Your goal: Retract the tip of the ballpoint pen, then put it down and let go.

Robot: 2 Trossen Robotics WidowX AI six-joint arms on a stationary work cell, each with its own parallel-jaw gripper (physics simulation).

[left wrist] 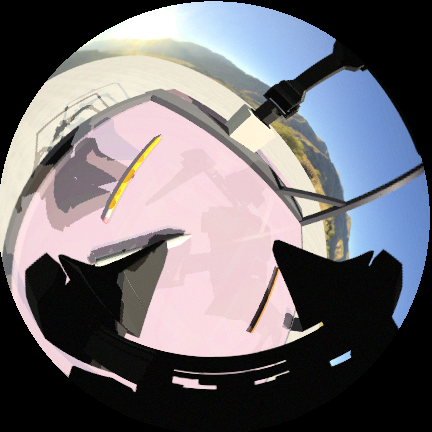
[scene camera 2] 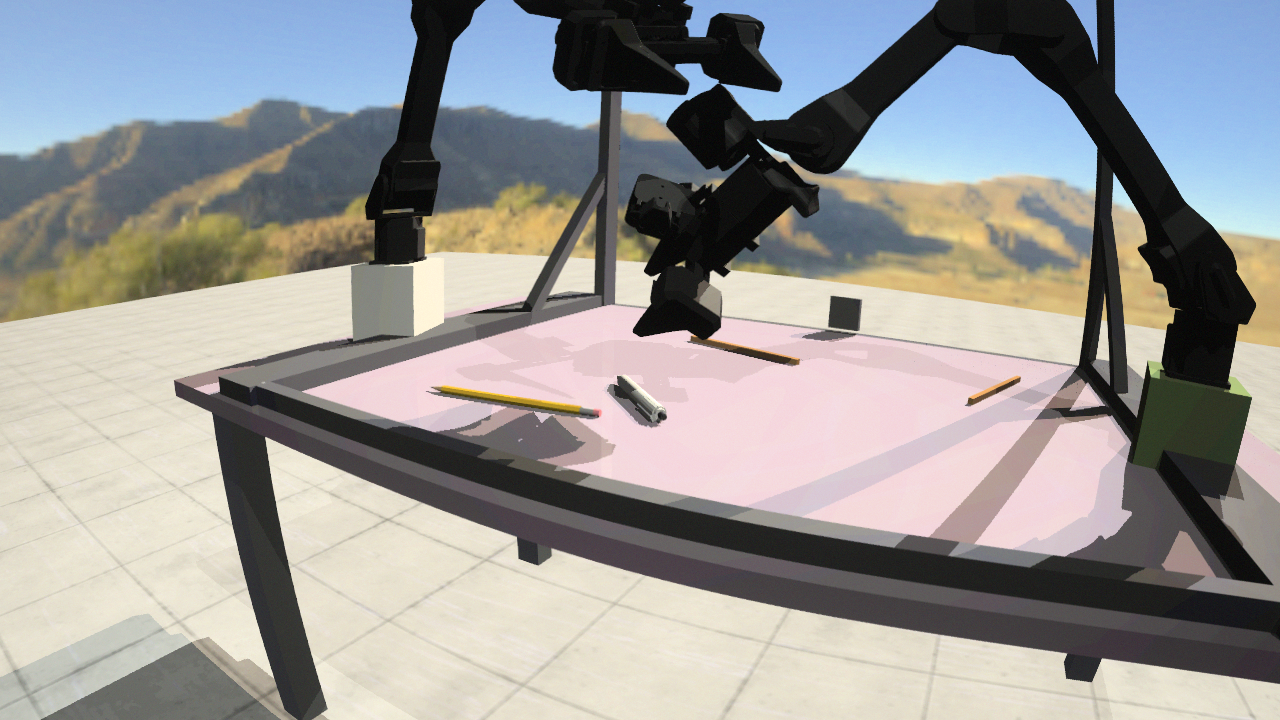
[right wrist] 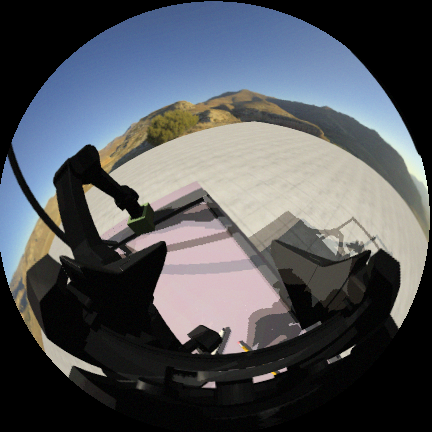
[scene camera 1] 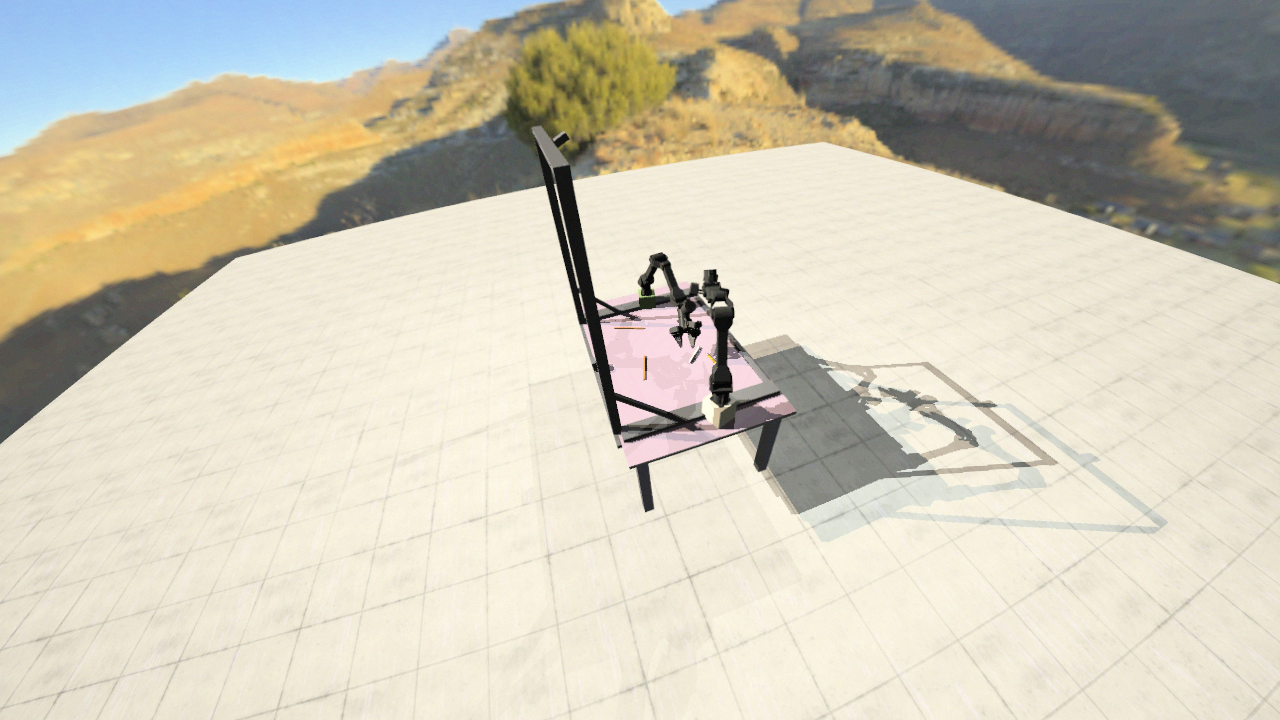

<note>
The right gripper [scene camera 2: 736, 87] is open and holds nothing. A yellow pencil [scene camera 2: 546, 405] rests on the table. Also in view: the left gripper [scene camera 2: 642, 302], a ballpoint pen [scene camera 2: 653, 410] and a white arm base block [scene camera 2: 389, 299].
The left gripper is seen too in the left wrist view [left wrist: 221, 246] and in the right wrist view [right wrist: 193, 372]. The right gripper also shows in the right wrist view [right wrist: 219, 246]. The white arm base block also shows in the left wrist view [left wrist: 243, 126].
</note>
